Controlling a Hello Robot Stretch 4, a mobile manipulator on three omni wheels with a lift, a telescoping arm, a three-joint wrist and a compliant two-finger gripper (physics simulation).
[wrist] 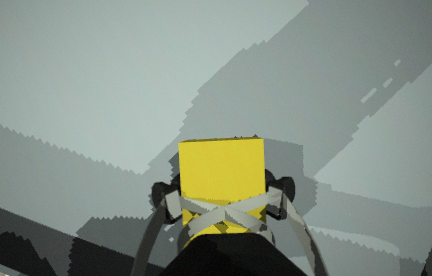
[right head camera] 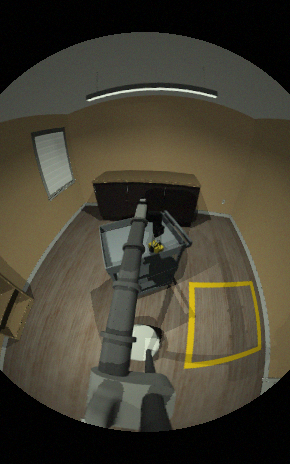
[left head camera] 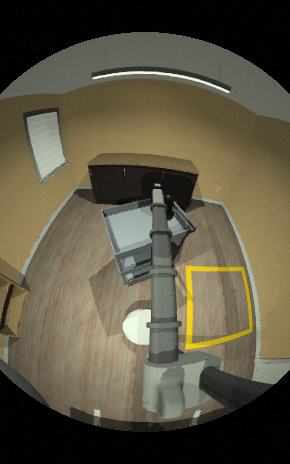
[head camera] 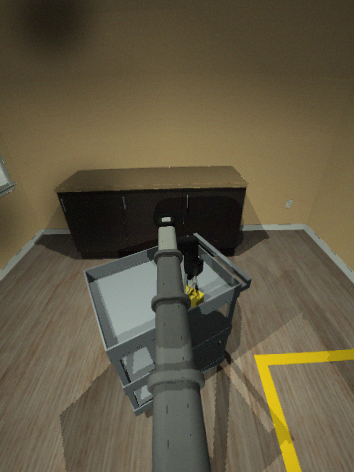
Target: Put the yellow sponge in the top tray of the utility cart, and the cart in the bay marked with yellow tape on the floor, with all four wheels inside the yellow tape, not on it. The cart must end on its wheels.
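Note:
The grey utility cart [head camera: 125, 346] [left head camera: 131, 251] [right head camera: 175, 250] stands upright, angled; its wheels do not show clearly. My gripper [head camera: 193, 289] [wrist: 222, 187] is shut on the yellow sponge [head camera: 196, 298] [right head camera: 156, 246] [wrist: 222, 167]. It holds the sponge inside the top tray's outline, toward the right front part in the head view. The sponge's shadow lies close around it on the tray floor [wrist: 100, 75]; whether the sponge touches that floor I cannot tell. The yellow tape [head camera: 310, 357] [left head camera: 189, 300] [right head camera: 191, 320] marks a bay right of the cart; the cart is outside it.
A dark cabinet [head camera: 95, 217] [left head camera: 107, 185] [right head camera: 112, 200] stands close behind the cart. A round white object [left head camera: 136, 327] [right head camera: 145, 342] is on the floor in front of the cart. A wooden shelf unit [left head camera: 15, 320] [right head camera: 22, 317] is at the far left. My arm crosses above the tray.

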